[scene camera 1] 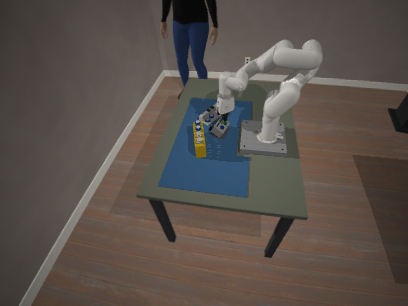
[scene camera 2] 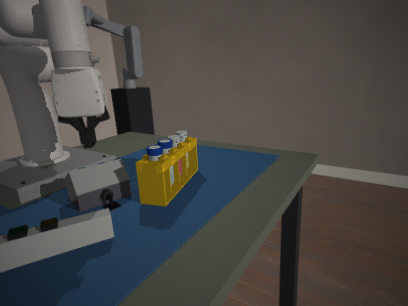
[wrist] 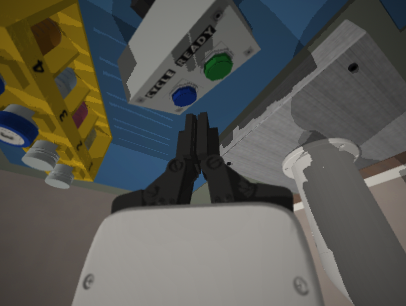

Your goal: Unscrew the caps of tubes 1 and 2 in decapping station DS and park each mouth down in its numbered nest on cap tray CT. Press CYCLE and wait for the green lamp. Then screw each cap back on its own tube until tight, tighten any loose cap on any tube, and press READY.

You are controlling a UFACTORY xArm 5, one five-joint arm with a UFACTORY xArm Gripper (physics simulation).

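Places are measured from the arm's base along level axes (x left, y back, z up), in metres.
Where they show: gripper, between the fingertips: (scene camera 1: 224,120) (scene camera 2: 89,146) (wrist: 199,125); arm's base, origin of its link: (scene camera 1: 267,136) (scene camera 2: 46,159) (wrist: 316,159).
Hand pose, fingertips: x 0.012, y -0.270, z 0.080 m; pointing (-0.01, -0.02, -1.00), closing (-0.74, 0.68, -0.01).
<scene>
Things, the pixels of their top centre, and the offset from my fingertips. "*": a spot on its surface instead. Level surfaces: height alone.
- button box, centre of its top: (wrist: 179,76) (scene camera 2: 94,162) (scene camera 1: 220,122) dx -0.010, dy -0.030, dz -0.031 m
- blue CYCLE button, centre of its top: (wrist: 183,101) dx +0.016, dy -0.011, dz -0.040 m
- green READY button, centre of its top: (wrist: 217,72) dx -0.029, dy -0.005, dz -0.040 m
- yellow rack, centre of its top: (wrist: 34,139) (scene camera 2: 169,145) (scene camera 1: 198,132) dx +0.139, dy -0.119, dz -0.011 m
- tube 1, centre of its top: (wrist: 57,184) (scene camera 2: 181,131) dx +0.210, dy -0.086, dz +0.005 m
- tube 2, centre of its top: (wrist: 38,164) (scene camera 2: 173,136) dx +0.162, dy -0.108, dz +0.005 m
- blue cap, centre of its top: (wrist: 7,136) (scene camera 2: 164,140) dx +0.115, dy -0.130, dz +0.007 m
- cap tray, a spot on its surface: (scene camera 2: 95,234) * dx -0.103, dy -0.194, dz -0.099 m
- green lamp, centre of its top: (scene camera 2: 17,230) dx -0.193, dy -0.145, dz -0.061 m
- amber lamp, centre of its top: (scene camera 2: 48,222) dx -0.155, dy -0.159, dz -0.061 m
- blue mat, height of its surface: dz -0.114 m
My gripper (scene camera 1: 225,120) (scene camera 2: 89,145) (wrist: 199,125) is shut and empty, a little above the button box (scene camera 1: 218,132) (scene camera 2: 97,184) (wrist: 160,55). In the wrist view its tips show beside the blue CYCLE button (wrist: 184,96), with the green READY button (wrist: 218,67) beyond. In the yellow rack (scene camera 1: 200,151) (scene camera 2: 152,184) (wrist: 95,125), tube 1 (wrist: 59,177) and tube 2 (wrist: 41,154) stand uncapped; tube 3 has a blue cap (wrist: 17,129). Two blue caps sit on the cap tray (scene camera 1: 204,118) (scene camera 2: 95,234); their numbers are unreadable. The green lamp (scene camera 2: 18,232) and amber lamp (scene camera 2: 49,224) look dark.
The robot's grey base plate (scene camera 1: 250,146) (wrist: 370,95) stands close beside the button box. The rack stands on the box's other side, on the blue mat (scene camera 1: 215,177) (scene camera 2: 225,162). A person (scene camera 1: 190,40) stands behind the table's far edge.
</scene>
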